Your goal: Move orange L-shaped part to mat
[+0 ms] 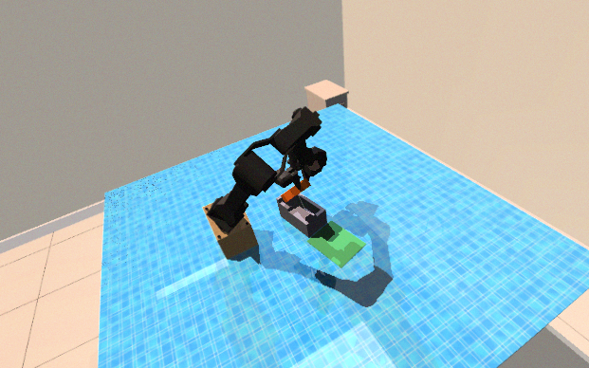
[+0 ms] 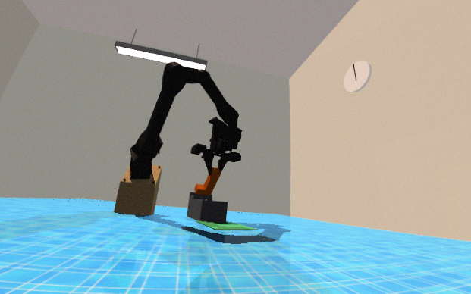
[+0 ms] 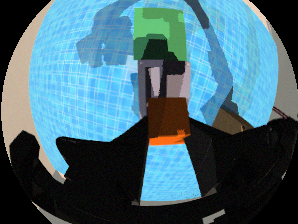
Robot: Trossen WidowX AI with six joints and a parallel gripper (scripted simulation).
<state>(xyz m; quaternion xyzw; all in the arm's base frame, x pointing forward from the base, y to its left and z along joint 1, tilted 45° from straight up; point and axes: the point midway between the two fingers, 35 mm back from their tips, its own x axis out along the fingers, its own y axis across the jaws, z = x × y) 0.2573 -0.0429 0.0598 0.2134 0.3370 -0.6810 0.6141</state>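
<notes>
The green mat lies 140 mm to the right of my gripper tip and 170 mm below it. The rest, counted from my gripper tip: orange L-shaped part: 20 mm behind, 30 mm to the left, 30 mm below.
</notes>
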